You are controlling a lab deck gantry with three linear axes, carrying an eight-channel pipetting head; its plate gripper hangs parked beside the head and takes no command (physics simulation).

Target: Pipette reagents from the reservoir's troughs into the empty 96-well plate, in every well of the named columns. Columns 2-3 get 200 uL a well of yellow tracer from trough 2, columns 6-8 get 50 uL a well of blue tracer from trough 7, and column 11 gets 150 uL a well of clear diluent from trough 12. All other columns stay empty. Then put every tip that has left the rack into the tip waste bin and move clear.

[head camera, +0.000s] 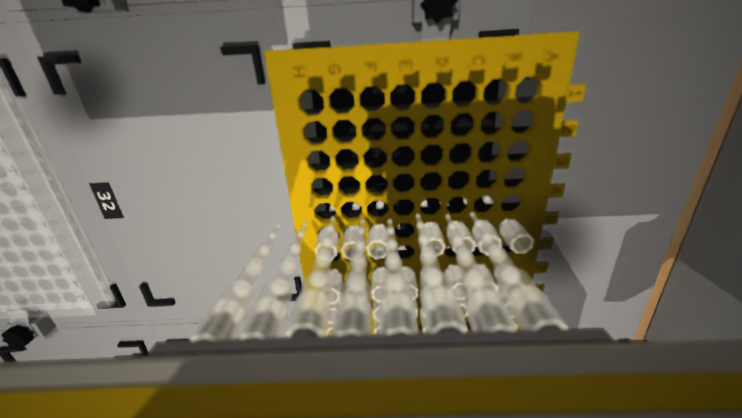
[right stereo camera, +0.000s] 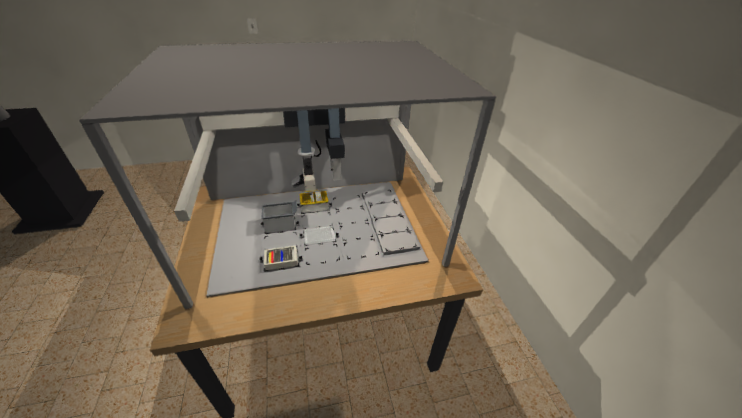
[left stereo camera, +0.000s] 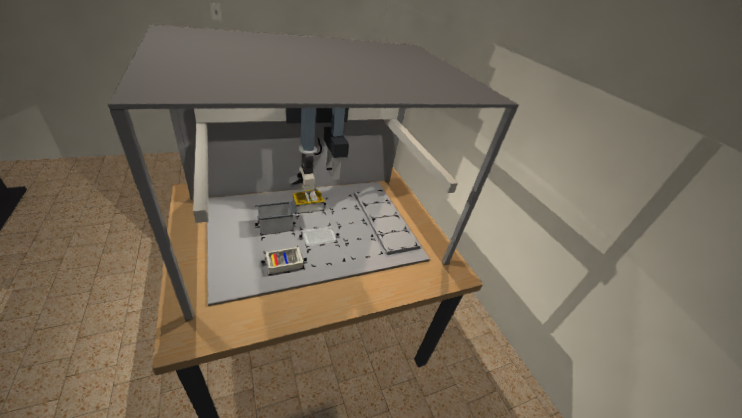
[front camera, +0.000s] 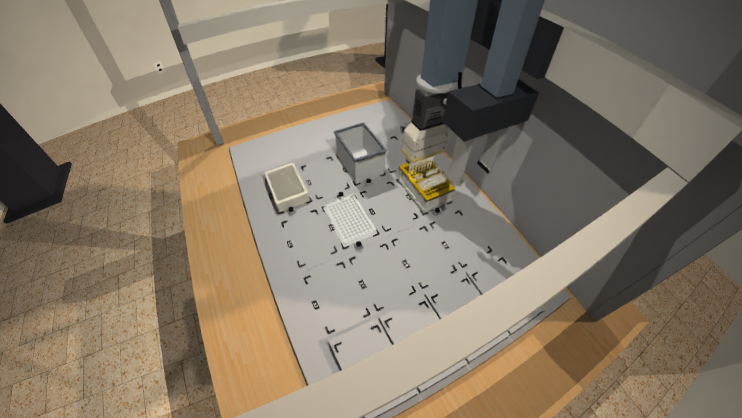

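The pipetting head (front camera: 425,141) (left stereo camera: 307,180) (right stereo camera: 309,181) carries eight clear tips (head camera: 394,311). They hang low at the yellow tip rack (front camera: 441,191) (head camera: 297,181); whether their points touch it is unclear. Rack columns 1-5 are bare; column 6 holds tips except at E, and more tips stand behind, partly hidden. The 96-well plate (front camera: 350,220) (head camera: 31,233) (left stereo camera: 319,236) (right stereo camera: 319,235) shows no colour. The reservoir (front camera: 294,203) (left stereo camera: 284,268) (right stereo camera: 280,265) has yellow, red and blue troughs. The waste bin (front camera: 369,167) (left stereo camera: 276,224) (right stereo camera: 279,222) stands upright. My parked gripper (front camera: 471,170) hangs beside the head, its fingers apart and empty.
The bin stands beside the rack, on its left in the stereo views, and its walls rise above the plate. Black corner brackets and clamps mark the grey deck (front camera: 270,150) (left stereo camera: 233,280) (right stereo camera: 238,275). The back panel (left stereo camera: 233,166) (right stereo camera: 244,166) rises behind the rack.
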